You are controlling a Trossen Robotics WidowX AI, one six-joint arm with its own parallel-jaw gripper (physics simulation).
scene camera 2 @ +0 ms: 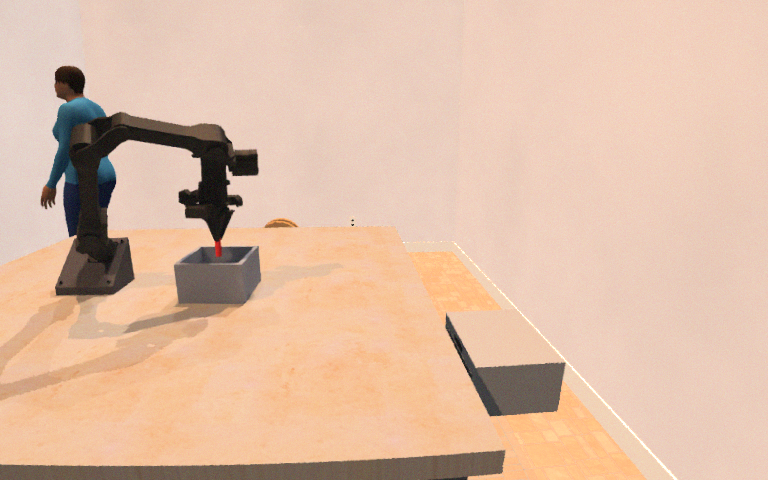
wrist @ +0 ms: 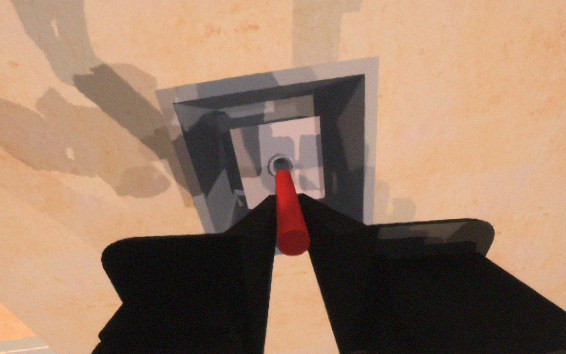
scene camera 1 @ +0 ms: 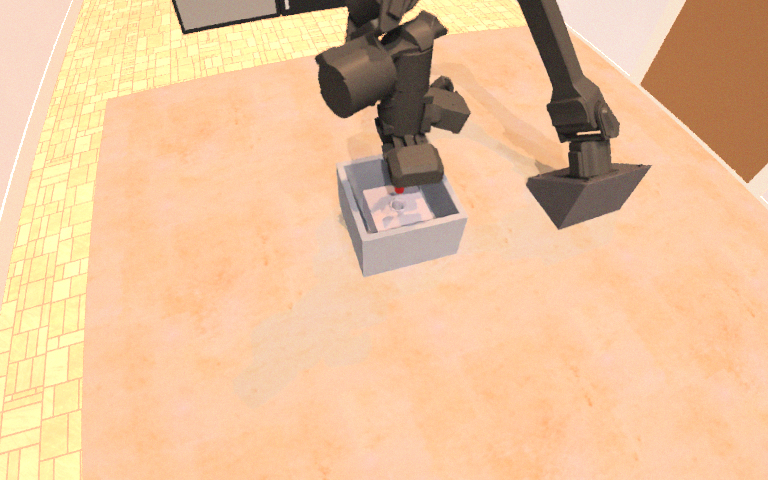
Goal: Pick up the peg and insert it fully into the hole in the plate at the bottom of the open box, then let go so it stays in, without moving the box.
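Seen in the pictures: gripper, fingertip midpoint: [scene camera 2: 218, 240] [wrist: 286, 200]; arm's base, origin of the base link: [scene camera 2: 103, 251] [scene camera 1: 592, 174].
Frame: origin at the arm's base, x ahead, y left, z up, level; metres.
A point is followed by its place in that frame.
Note:
A red peg [scene camera 1: 399, 190] {y -0.053, x 0.333, z 0.011 m} [scene camera 2: 218, 249] {y -0.066, x 0.333, z 0.022 m} [wrist: 290, 215] {y -0.059, x 0.325, z 0.074 m} is held between the fingertips of my gripper [scene camera 2: 218, 238] {y -0.060, x 0.333, z 0.043 m} [wrist: 286, 200] {y -0.060, x 0.333, z 0.043 m}, which is shut on it. The peg points down, close to upright, with its lower end inside the mouth of the grey open box [scene camera 1: 413, 247] {y 0.020, x 0.334, z -0.038 m} [scene camera 2: 209, 284] {y -0.140, x 0.328, z -0.042 m} [wrist: 371, 100] {y 0.017, x 0.282, z 0.007 m}. The pale plate [scene camera 1: 379, 217] {y -0.046, x 0.366, z -0.033 m} [wrist: 312, 145] {y -0.024, x 0.314, z -0.033 m} lies at the bottom of the box. Its ringed hole [scene camera 1: 398, 205] {y -0.068, x 0.325, z -0.043 m} [wrist: 281, 164] shows just beyond the peg's lower end in the wrist view. The peg's tip appears above the plate. The exact gap cannot be told.
The box stands on the tabletop [scene camera 1: 396, 367] {y 0.169, x 0.413, z -0.091 m} [scene camera 2: 317, 367] {y -0.423, x 0.601, z -0.091 m} in front of the arm's base [scene camera 1: 589, 195] {y 0.035, x 0.030, z -0.005 m} [scene camera 2: 96, 277] {y -0.059, x 0.008, z -0.051 m}. A grey block-shaped unit [scene camera 2: 521, 345] stands beyond the table's right edge in scene camera 2. A person in a blue top [scene camera 2: 82, 110] stands behind the arm.

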